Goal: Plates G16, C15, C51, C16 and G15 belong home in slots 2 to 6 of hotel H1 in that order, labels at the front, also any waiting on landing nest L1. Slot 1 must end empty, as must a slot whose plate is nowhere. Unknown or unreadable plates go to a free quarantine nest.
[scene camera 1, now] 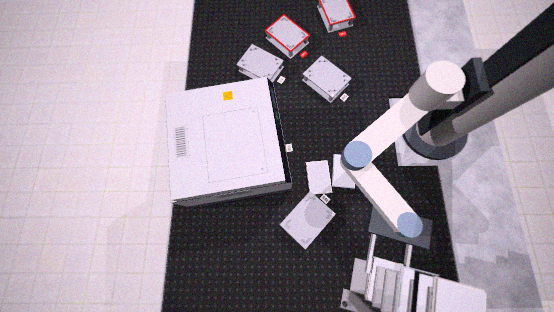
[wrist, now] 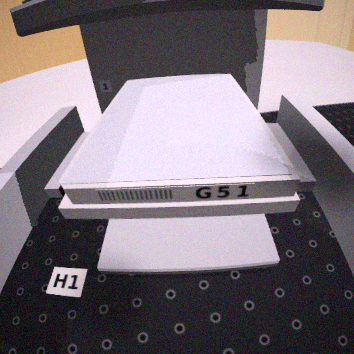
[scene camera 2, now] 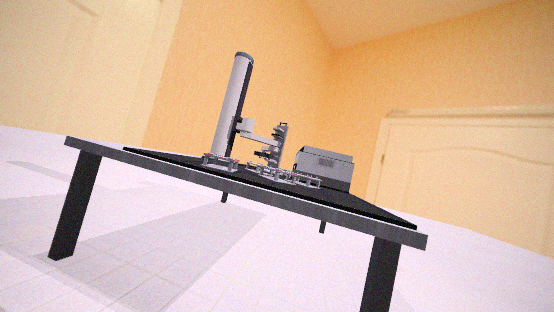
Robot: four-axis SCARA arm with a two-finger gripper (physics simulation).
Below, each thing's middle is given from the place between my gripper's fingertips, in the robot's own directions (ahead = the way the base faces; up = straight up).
Right now my hand is 10 cm past the H1 tag (wrist: pixel 67 281), 1 cm to the left of it and 11 cm above it.
